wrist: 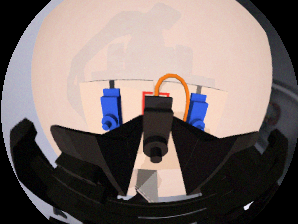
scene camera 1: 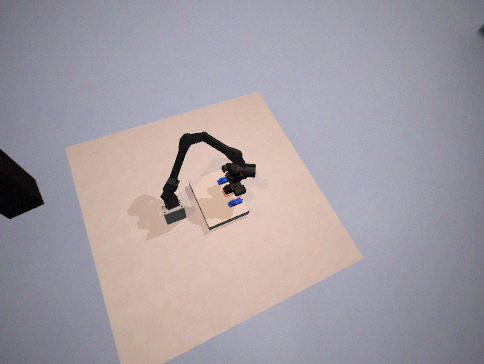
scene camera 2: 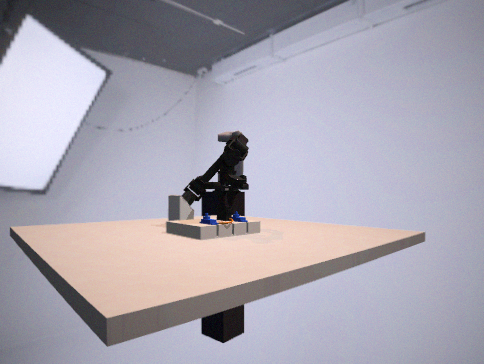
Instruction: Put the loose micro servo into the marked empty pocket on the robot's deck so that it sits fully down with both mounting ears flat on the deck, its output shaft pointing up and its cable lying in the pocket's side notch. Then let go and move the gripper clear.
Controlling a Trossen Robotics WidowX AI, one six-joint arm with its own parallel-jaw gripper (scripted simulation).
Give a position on a deck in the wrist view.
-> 169, 161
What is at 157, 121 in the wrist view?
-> A micro servo.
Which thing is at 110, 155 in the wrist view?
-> My gripper.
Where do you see a deck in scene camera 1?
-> At 210, 198
